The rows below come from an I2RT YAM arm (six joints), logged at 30 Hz.
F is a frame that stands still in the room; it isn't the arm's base.
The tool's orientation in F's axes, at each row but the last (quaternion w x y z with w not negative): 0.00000, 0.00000, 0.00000, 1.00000; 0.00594, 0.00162, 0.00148, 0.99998; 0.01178, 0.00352, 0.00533, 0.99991; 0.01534, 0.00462, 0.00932, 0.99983; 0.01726, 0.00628, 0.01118, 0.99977; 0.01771, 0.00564, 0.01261, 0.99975; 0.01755, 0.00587, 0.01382, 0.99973
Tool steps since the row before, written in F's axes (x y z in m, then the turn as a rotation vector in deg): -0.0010, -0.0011, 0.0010, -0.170, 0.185, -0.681; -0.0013, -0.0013, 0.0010, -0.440, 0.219, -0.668; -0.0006, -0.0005, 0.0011, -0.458, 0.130, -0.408; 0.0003, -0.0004, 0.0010, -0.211, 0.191, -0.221; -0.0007, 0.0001, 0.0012, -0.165, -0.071, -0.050; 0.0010, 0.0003, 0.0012, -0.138, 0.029, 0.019; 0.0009, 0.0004, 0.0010, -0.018, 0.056, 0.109
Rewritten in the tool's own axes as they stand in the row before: 0.0010, 0.0011, 0.0010, 0.170, -0.185, -0.681; 0.0013, 0.0013, 0.0010, 0.440, -0.216, -0.669; 0.0006, 0.0005, 0.0011, 0.458, -0.124, -0.410; -0.0003, 0.0004, 0.0010, 0.215, -0.189, -0.219; 0.0007, 0.0000, 0.0012, 0.162, 0.075, -0.054; -0.0010, -0.0003, 0.0012, 0.139, -0.024, 0.018; -0.0009, -0.0004, 0.0010, 0.021, -0.052, 0.110
